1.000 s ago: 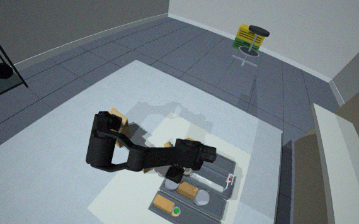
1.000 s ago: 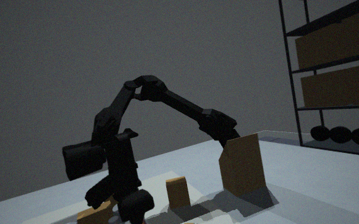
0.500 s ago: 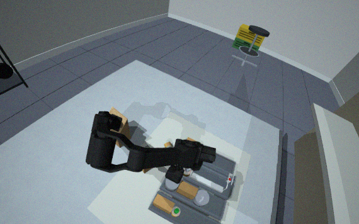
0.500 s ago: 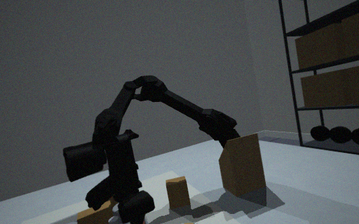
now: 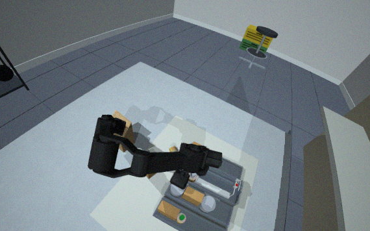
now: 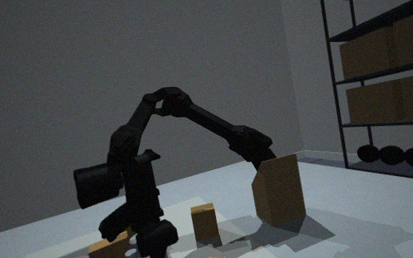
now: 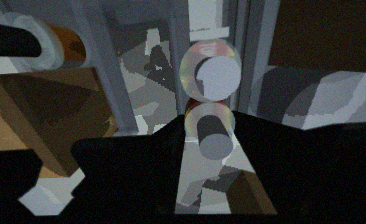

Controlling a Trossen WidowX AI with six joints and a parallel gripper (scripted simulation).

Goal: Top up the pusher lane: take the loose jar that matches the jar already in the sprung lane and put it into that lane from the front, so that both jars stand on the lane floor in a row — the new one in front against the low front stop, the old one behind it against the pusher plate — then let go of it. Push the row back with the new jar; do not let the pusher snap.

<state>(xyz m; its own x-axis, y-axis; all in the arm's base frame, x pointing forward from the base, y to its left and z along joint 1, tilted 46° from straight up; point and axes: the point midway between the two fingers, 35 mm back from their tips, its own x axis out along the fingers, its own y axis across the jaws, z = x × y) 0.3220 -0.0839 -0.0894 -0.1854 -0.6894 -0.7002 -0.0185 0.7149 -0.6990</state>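
Now: the tan box 140 mm behind my gripper tip, 70 mm to the right of it and 10 mm above it. Round my gripper tip: pusher plate (150 mm ahead, 30 mm to the left, 20 mm above); then red mark (230 mm ahead, 40 mm to the left, 40 mm above).
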